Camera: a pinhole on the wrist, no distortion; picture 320 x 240 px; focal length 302.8 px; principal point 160.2 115.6 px. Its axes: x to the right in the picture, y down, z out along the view. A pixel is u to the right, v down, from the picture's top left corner.
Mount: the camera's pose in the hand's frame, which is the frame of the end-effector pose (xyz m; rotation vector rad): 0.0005 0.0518 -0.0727 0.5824 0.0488 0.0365
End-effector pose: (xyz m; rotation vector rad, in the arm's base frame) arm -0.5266 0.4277 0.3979 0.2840 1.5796 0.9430
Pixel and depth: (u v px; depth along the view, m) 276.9 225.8 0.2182
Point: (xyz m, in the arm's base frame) -0.4149 0.5523 0.3382
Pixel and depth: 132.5 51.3 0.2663
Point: -0.3704 0.3799 0.3087
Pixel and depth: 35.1 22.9 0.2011
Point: -0.4139 0.3353 0.3708
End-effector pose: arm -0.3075 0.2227 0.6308 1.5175 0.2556 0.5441
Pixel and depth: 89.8 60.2 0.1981
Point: -0.2843 0.1448 0.5413
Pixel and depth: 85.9 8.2 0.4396
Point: -0.2145 0.0107 0.3097
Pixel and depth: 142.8 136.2 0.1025
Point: -0.2993 0.2081 0.6329
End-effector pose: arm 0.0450 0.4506 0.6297 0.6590 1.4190 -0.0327
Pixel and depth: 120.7 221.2 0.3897
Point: 0.3143 0.2527 0.6397
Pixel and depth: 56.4 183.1 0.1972
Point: 0.1318 0.3592 0.6732
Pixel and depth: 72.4 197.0 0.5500
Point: 0.3922 0.0850 0.6983
